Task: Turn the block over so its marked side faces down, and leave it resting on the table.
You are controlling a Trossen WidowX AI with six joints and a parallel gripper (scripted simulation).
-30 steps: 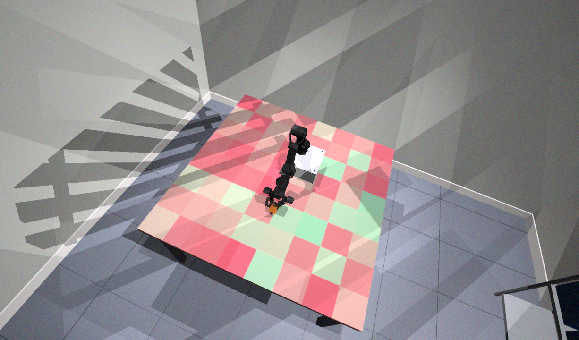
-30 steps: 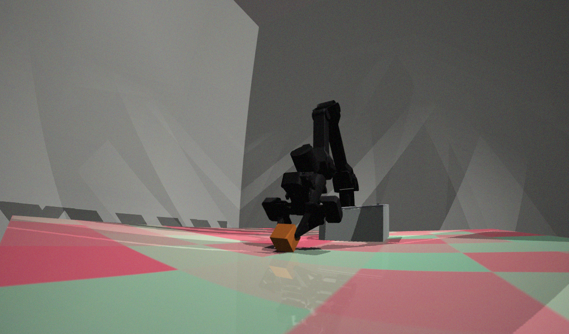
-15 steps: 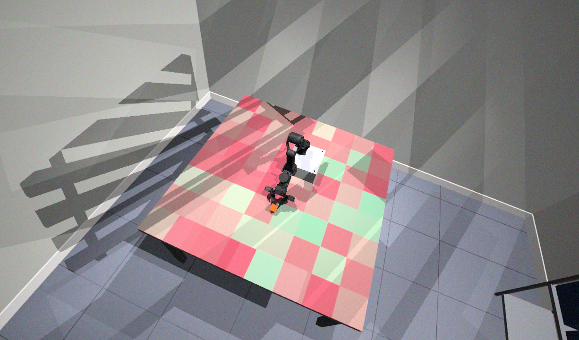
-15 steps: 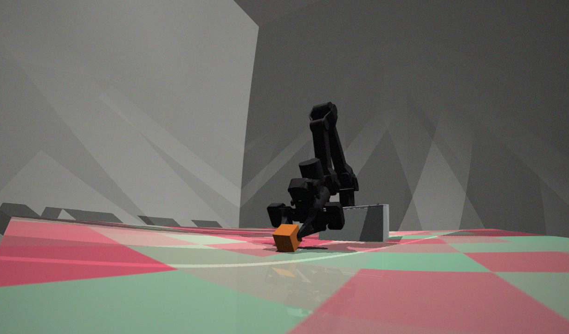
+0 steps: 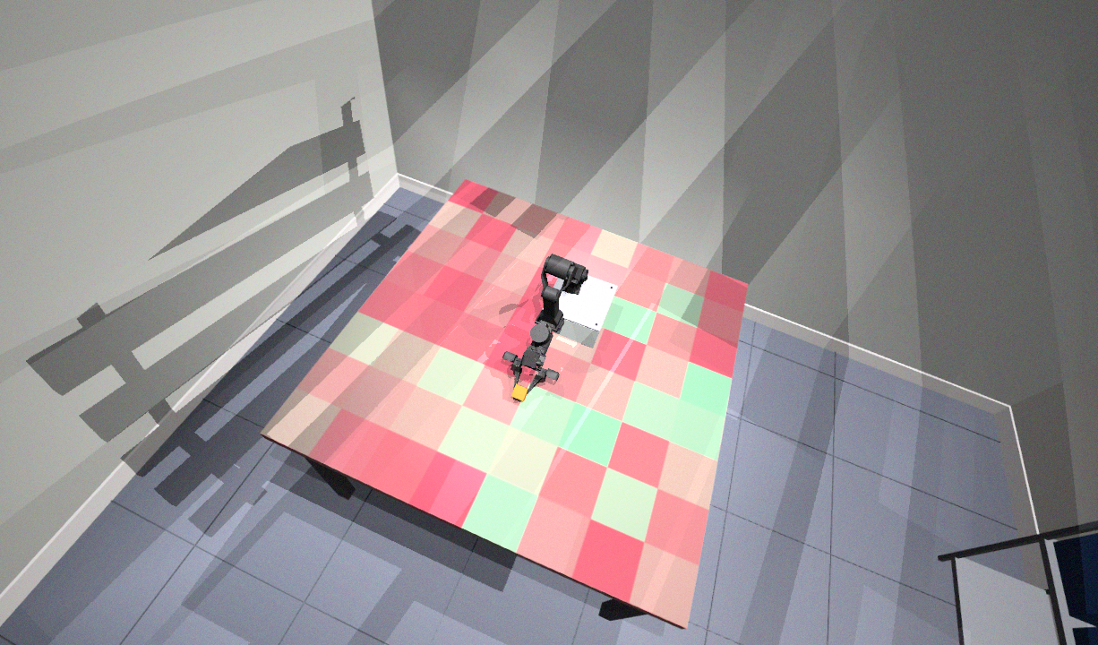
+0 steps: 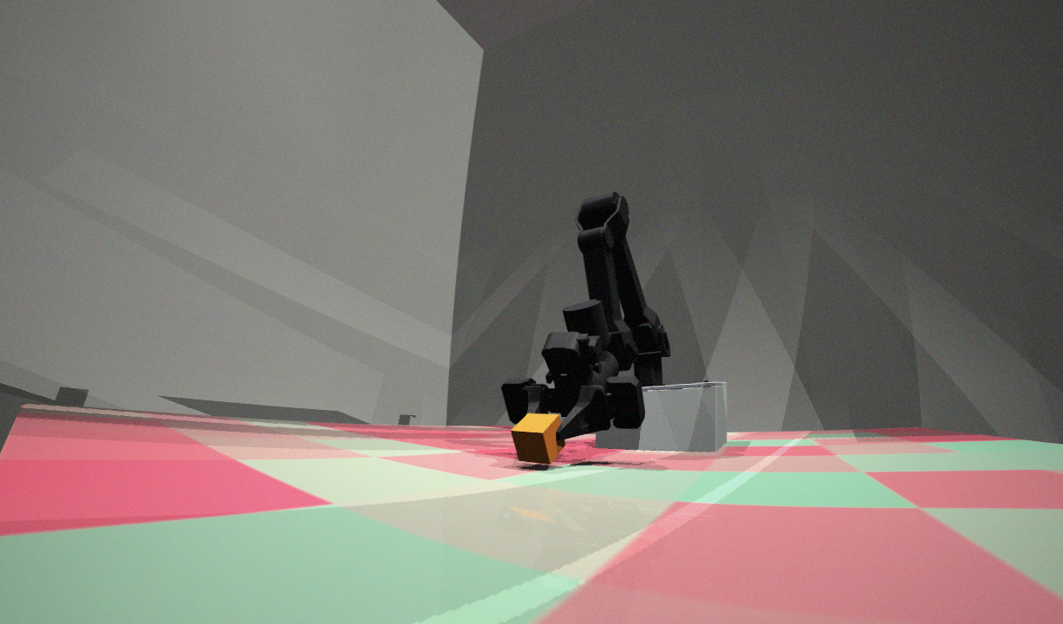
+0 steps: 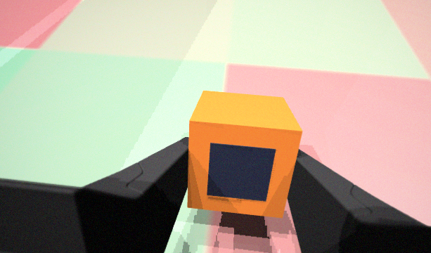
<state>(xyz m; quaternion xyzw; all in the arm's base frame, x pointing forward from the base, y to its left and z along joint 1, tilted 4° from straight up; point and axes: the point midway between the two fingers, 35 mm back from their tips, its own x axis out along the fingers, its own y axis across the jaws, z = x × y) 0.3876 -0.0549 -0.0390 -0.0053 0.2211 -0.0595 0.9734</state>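
The block lies 1 cm behind my gripper tip.
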